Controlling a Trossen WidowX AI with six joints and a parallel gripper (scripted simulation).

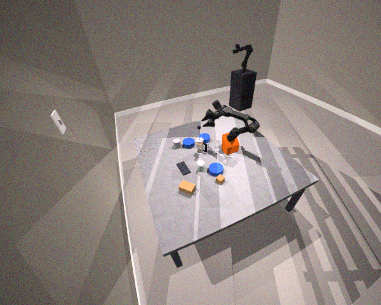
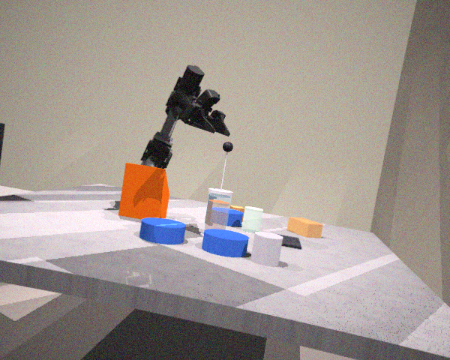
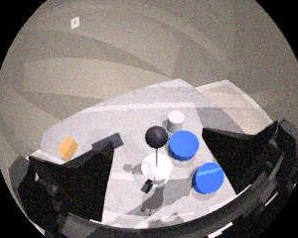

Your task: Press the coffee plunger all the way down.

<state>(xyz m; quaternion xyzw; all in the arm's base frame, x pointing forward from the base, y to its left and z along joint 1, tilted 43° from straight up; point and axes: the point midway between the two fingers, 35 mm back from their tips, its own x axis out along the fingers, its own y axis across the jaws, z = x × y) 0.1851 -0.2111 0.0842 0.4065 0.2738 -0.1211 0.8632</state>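
Right now my gripper tip is 18 cm above the coffee press and 2 cm short of it. Round my gripper tip: pale green cup 27 cm below, 19 cm to the left, 14 cm ahead; then tan block 34 cm ahead, 32 cm to the left, 29 cm below.
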